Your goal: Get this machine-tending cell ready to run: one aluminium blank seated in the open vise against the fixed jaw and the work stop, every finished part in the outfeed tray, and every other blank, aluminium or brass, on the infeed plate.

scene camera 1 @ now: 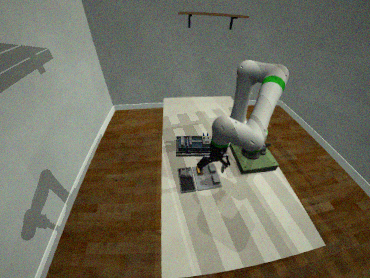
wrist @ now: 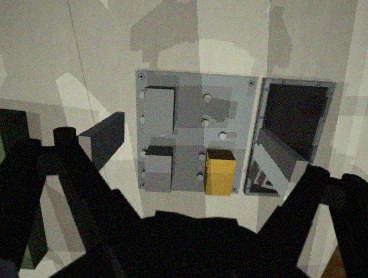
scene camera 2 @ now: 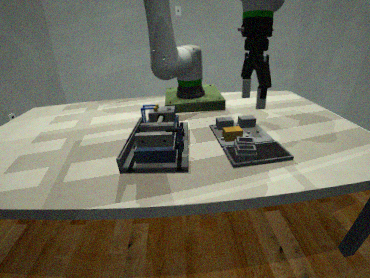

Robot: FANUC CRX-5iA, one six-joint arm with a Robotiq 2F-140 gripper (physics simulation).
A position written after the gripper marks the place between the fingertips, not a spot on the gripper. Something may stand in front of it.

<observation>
The gripper (scene camera 2: 252,102) is open, with nothing in its grasp. Also in view: a brass blank (wrist: 220,164). Further things: a dark outfeed tray (wrist: 293,111) and an infeed plate (wrist: 230,110).
The gripper is seen too in the wrist view (wrist: 190,135).
</observation>
